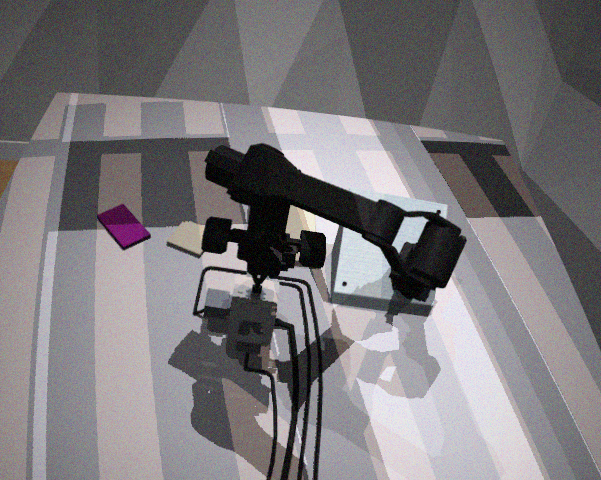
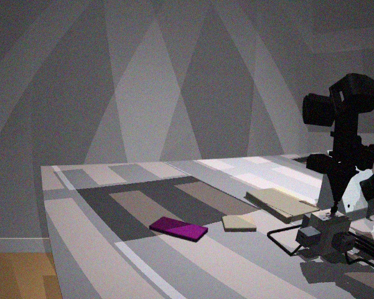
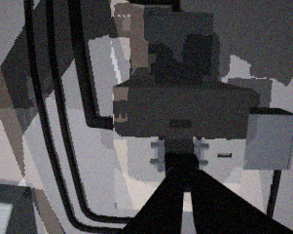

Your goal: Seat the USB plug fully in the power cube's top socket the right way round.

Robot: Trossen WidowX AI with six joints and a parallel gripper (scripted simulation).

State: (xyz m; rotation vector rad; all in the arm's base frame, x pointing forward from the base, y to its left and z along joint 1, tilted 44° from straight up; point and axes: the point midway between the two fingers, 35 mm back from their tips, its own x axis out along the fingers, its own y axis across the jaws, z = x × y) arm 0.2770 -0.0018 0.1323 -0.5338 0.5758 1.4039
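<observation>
My gripper tip is 2 cm above the dark USB plug. Also, from my gripper tip: tan tile: 13 cm ahead, 20 cm to the right, 11 cm below; purple card: 27 cm ahead, 21 cm to the right, 11 cm below; tan board: 5 cm behind, 25 cm to the right, 10 cm below.
</observation>
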